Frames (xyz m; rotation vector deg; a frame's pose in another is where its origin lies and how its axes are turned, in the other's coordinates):
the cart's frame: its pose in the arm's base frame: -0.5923 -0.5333 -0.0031 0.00 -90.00 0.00
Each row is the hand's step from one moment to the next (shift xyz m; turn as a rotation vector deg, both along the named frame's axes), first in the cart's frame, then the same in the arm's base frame.
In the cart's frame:
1: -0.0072 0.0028 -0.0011 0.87 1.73 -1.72
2: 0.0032 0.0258 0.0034 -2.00 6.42 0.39
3: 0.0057 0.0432 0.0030 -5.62 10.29 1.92
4: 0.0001 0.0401 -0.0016 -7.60 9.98 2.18
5: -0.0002 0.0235 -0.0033 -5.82 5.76 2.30
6: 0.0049 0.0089 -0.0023 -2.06 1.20 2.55
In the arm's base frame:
1: 0.0011 0.0028 -0.0072 1.72 1.73 0.87
2: -0.0034 0.0258 0.0032 -0.39 6.42 -2.00
3: -0.0030 0.0432 0.0057 -1.92 10.29 -5.62
4: 0.0016 0.0401 0.0001 -2.18 9.98 -7.60
5: 0.0033 0.0235 -0.0002 -2.30 5.76 -5.82
6: 0.0023 0.0089 0.0049 -2.55 1.20 -2.06

